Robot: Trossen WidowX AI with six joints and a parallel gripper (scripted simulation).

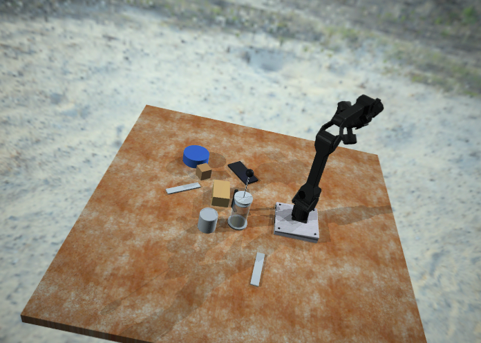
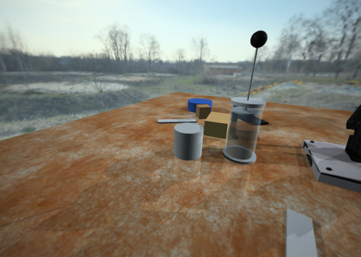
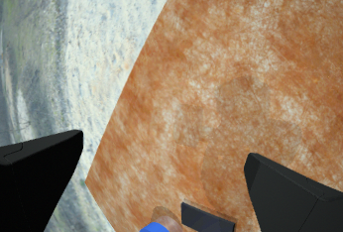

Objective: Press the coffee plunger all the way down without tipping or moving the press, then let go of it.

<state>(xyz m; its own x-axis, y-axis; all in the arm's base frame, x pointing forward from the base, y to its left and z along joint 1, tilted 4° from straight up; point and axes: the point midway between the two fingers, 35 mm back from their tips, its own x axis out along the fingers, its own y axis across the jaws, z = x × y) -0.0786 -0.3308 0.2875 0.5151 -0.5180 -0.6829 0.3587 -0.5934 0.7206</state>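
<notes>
My gripper tip is 460 mm to the right of the coffee press, 290 mm short of it and 150 mm above it. Round my gripper tip: dark flat plate (340 mm ahead, 280 mm below, 160 mm to the left); then grey cylinder (550 mm to the left, 390 mm ahead, 250 mm below); then blue disc (570 mm ahead, 260 mm below, 170 mm to the left).
</notes>
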